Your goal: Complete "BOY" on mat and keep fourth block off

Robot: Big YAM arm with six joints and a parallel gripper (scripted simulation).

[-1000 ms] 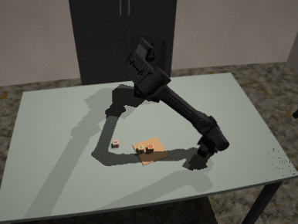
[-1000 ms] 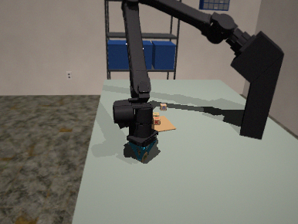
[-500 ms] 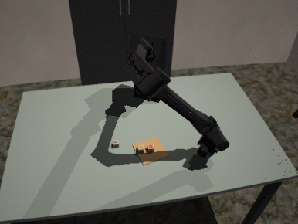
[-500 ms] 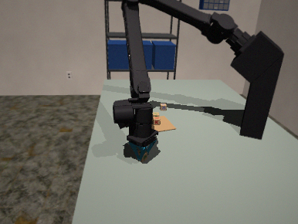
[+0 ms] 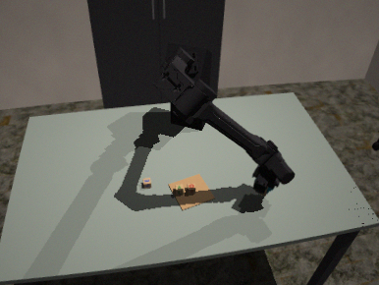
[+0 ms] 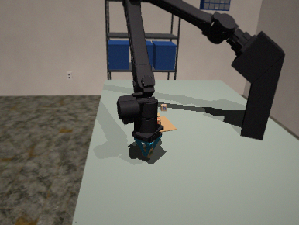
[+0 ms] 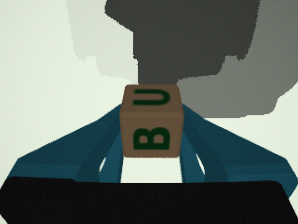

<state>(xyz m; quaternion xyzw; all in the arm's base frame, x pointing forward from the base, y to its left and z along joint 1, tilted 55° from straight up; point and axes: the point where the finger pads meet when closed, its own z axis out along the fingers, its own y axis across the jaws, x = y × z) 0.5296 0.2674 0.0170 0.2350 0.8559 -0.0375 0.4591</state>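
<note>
My gripper is now 27 cm to the left of the orange mat, 8 cm past it and 4 cm above it. Also, from my hand: wooden block (right at my hand).
</note>
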